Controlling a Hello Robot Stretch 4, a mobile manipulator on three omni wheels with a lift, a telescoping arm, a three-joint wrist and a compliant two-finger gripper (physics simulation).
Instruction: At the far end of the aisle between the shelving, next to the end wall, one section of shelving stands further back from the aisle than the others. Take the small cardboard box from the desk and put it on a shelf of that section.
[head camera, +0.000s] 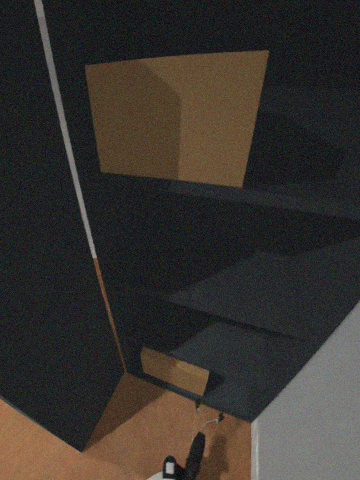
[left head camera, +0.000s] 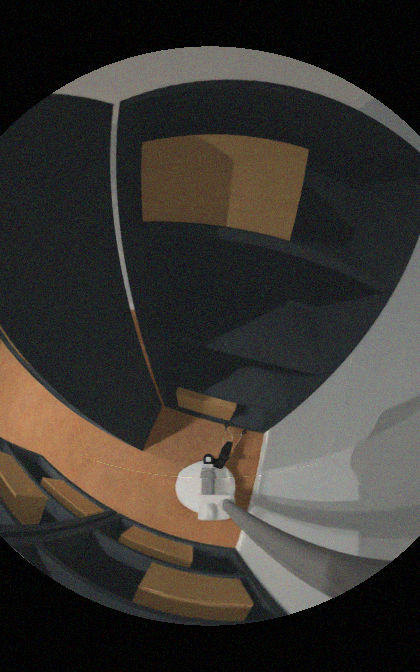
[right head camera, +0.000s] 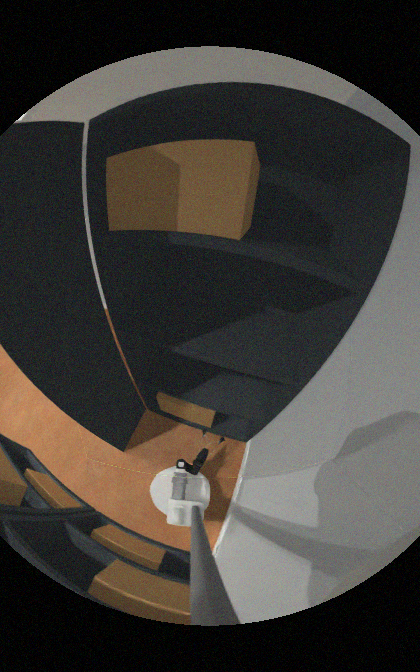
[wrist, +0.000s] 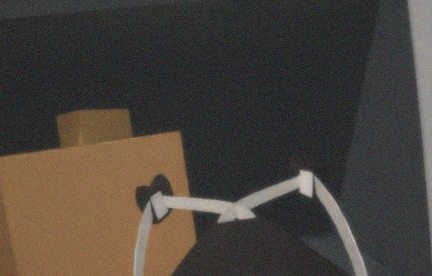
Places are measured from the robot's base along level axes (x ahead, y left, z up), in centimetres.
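Pixels of known places: gripper, fingertip midpoint: (head camera: 210, 404) (wrist: 229, 179).
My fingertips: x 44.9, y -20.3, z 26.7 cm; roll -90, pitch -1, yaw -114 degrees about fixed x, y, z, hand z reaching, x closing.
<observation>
Ahead of a thing's pixels: the offset from my fingertips to its top centre. "*": to the spot under its first point.
The set-back shelving section (head camera: 240, 295) (left head camera: 280, 330) (right head camera: 250, 330) (wrist: 367, 150) is dark, beside the end wall. A large cardboard box {dy +19.2, dx +30.1, dz +5.1 cm} (head camera: 175, 372) (left head camera: 206, 404) (right head camera: 185, 410) (wrist: 90, 200) is low in it. In the wrist view a small cardboard box {dy +11.7, dx +23.2, dz +10.1 cm} (wrist: 95, 127) shows above the large box's top edge; whether it rests on or behind it I cannot tell. I cannot make it out in the head views. My gripper (head camera: 209, 411) (left head camera: 235, 429) (right head camera: 213, 437) (wrist: 229, 179) is open and empty. In the wrist view its left fingertip overlaps the large box's face near the right edge. The desk does not show.
The end wall (head camera: 310, 390) (left head camera: 350, 390) (right head camera: 350, 370) is on the right. The neighbouring section {* dy +65.7, dx +2.5, dz +75.9 cm} (head camera: 50, 300) (left head camera: 65, 300) (right head camera: 45, 300) juts forward on the left. Another large box {dy +24.1, dx +31.4, dz +142.3 cm} (head camera: 215, 115) (left head camera: 260, 185) (right head camera: 215, 185) sits higher up. Shelving with boxes (left head camera: 195, 592) (right head camera: 127, 547) stands across the aisle.
</observation>
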